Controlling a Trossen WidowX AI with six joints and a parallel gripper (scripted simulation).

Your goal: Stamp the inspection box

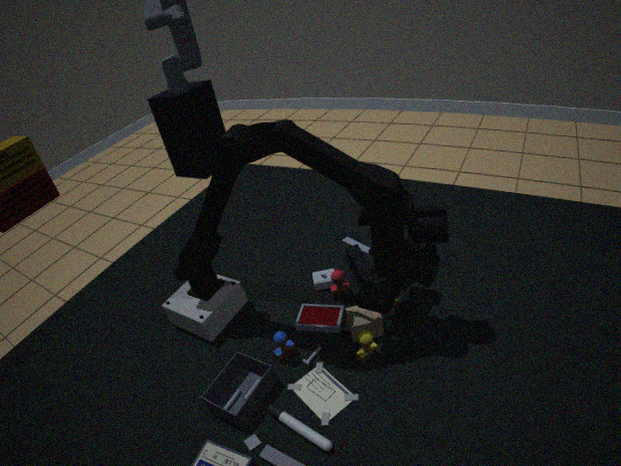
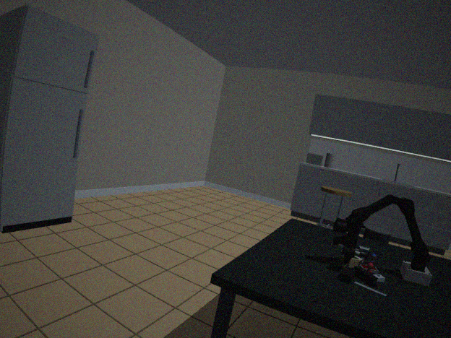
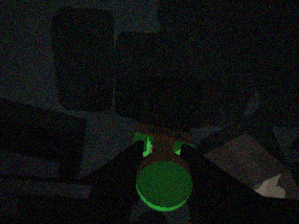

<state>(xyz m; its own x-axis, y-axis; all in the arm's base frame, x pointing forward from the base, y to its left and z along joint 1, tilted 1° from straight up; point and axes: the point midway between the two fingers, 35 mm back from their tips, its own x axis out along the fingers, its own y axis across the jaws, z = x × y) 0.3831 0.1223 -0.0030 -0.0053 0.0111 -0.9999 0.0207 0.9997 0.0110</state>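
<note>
Right now my gripper tip is 13 cm past the red ink pad, 7 cm to the left of it and 2 cm above it. From my gripper tip the other things lie so: green-knobbed PASS stamp (right at my gripper tip); then red-knobbed stamp (12 cm behind, 1 cm to the left); then tan block (6 cm to the right, 3 cm behind).
</note>
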